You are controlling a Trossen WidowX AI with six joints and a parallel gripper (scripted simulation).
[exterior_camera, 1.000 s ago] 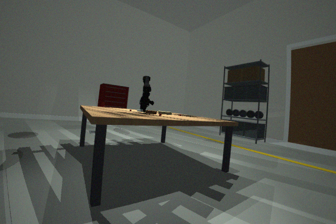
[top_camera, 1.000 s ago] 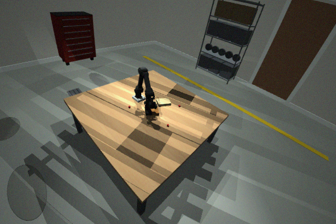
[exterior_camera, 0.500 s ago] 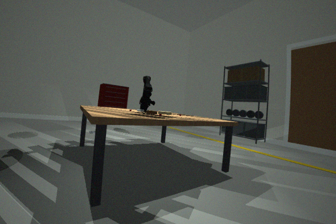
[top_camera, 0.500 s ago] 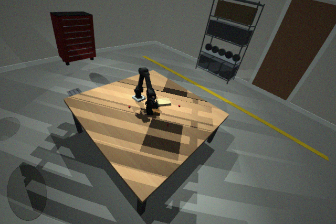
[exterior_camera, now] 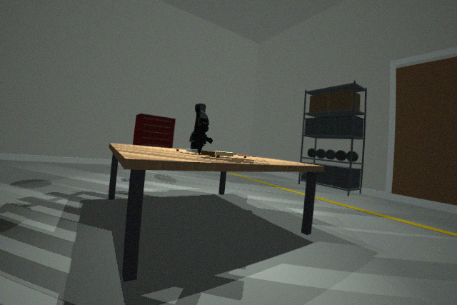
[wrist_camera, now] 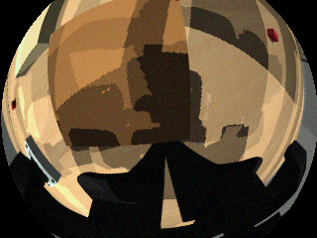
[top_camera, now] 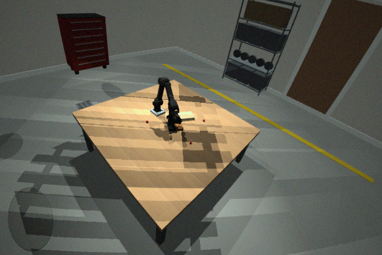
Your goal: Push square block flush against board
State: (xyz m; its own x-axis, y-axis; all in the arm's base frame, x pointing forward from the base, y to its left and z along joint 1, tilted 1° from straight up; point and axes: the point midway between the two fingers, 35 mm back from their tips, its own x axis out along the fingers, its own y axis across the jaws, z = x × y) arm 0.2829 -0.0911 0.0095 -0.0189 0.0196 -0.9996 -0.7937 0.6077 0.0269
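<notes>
Right now the square block is 70 mm to the left of my gripper tip and 10 mm above it. Round my gripper tip: board 250 mm to the left, 40 mm behind, 10 mm above.
</notes>
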